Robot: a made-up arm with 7 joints. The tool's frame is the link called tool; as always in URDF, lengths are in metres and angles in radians.
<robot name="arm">
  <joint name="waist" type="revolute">
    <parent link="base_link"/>
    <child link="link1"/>
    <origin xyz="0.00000 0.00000 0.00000" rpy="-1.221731 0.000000 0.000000"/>
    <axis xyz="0 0 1"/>
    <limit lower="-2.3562" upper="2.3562"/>
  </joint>
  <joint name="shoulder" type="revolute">
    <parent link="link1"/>
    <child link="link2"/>
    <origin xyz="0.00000 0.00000 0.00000" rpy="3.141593 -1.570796 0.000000"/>
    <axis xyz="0 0 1"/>
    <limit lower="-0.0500" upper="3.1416"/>
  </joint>
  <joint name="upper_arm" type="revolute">
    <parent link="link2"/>
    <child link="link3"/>
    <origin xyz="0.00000 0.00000 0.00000" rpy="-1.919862 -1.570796 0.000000"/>
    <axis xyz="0 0 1"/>
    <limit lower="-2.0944" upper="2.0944"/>
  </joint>
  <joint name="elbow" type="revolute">
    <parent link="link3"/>
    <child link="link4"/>
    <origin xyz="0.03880 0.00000 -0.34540" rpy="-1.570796 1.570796 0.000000"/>
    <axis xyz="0 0 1"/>
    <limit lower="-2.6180" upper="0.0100"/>
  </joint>
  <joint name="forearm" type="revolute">
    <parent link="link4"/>
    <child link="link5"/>
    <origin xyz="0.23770 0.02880 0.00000" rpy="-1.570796 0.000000 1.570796"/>
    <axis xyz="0 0 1"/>
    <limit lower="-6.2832" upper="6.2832"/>
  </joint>
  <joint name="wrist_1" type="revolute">
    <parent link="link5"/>
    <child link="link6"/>
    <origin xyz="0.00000 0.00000 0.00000" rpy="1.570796 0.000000 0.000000"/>
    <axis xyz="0 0 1"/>
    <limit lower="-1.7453" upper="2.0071"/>
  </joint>
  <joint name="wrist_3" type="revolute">
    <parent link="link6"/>
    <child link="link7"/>
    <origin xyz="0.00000 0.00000 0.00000" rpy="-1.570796 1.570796 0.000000"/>
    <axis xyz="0 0 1"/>
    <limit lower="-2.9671" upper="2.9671"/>
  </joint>
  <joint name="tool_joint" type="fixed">
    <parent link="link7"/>
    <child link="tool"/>
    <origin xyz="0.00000 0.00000 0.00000" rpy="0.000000 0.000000 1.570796"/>
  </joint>
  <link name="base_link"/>
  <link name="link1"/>
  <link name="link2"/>
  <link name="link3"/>
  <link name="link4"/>
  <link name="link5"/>
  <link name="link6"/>
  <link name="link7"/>
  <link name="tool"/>
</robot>
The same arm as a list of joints. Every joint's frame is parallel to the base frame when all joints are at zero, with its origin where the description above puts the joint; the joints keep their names.
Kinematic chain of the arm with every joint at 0, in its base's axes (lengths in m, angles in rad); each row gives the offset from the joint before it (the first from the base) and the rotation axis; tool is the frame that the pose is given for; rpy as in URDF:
waist: xyz 0 0 0 axis 0 0.9397 0.342
shoulder: xyz 0 0 0 axis +x
upper_arm: xyz 0 0 0 axis +z
elbow: xyz 0.0388 0 -0.3454 axis +y
forearm: xyz -0.0288 0 -0.2377 axis +z
wrist_1: xyz 0 0 0 axis +y
wrist_3: xyz 0 0 0 axis +z
tool: xyz 0 0 0 rpy 0 0 0
Joint limits (rad, base to tool): -2.3562..2.3562 -0.05..3.1416 -2.0944..2.0944 -2.618..0.01 -6.2832..6.2832 -1.7453..2.0071 -2.9671..2.9671

